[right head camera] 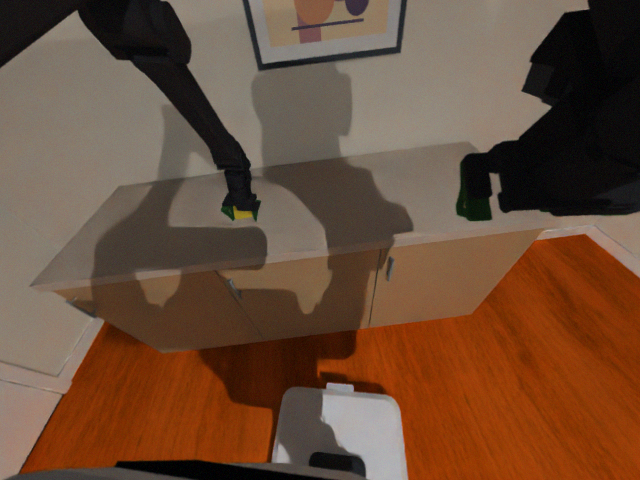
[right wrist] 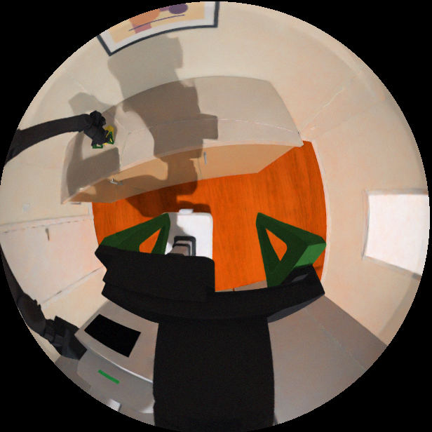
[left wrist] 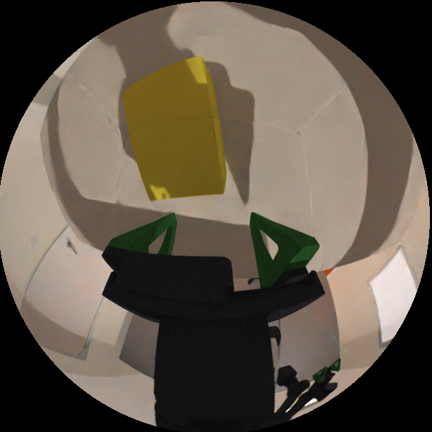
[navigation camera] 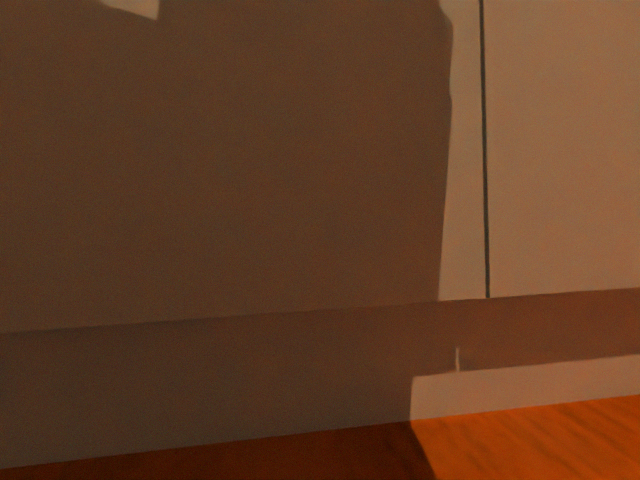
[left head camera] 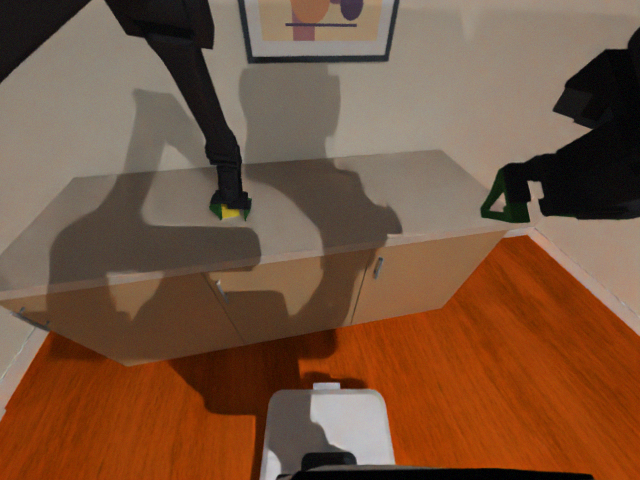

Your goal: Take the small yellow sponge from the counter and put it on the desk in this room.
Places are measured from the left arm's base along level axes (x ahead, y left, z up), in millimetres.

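Pixels of known places: left gripper, fingertip midpoint: [right head camera: 245, 220] [left head camera: 233, 219]; right gripper, fingertip midpoint: [right head camera: 498, 208] [left head camera: 514, 211].
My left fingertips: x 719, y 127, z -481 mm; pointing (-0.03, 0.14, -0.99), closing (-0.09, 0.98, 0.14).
Ahead of a thing's pixels: the offset from my left fingertips to its middle. "*": to the spot under its first point. Level surfaces: height alone.
The small yellow sponge @(dx +83, dy +35, dz +3 mm) [left head camera: 230, 212] [right head camera: 242, 212] [left wrist: 175, 135] [right wrist: 109, 129] is a block on the grey-beige counter @(dz -19 mm) [left head camera: 413, 196] [right head camera: 429, 191] [left wrist: 280, 165] [right wrist: 245, 110]. My left gripper [left head camera: 233, 218] [right head camera: 244, 219] [left wrist: 212, 217] is open over the counter at the sponge. In the left wrist view the sponge lies beyond the fingertips, a little left of their midline, with no finger on it. The head views show part of the sponge below the hand; the hand hides the rest. My right gripper [right wrist: 212, 217] is open, off to the right, away from the sponge. I cannot identify the desk.
A framed picture [left head camera: 317, 58] [right head camera: 330, 59] hangs on the wall behind the counter. Cabinet doors @(* dx -120, dy -182, dz -359 mm) [left head camera: 289, 299] [right head camera: 305, 294] with handles form the counter's front. A white rounded box [left head camera: 356, 413] [right head camera: 367, 413] stands on the orange wood floor @(dz -929 mm) [left head camera: 491, 387] [right head camera: 506, 387]. A side wall stands at the right.
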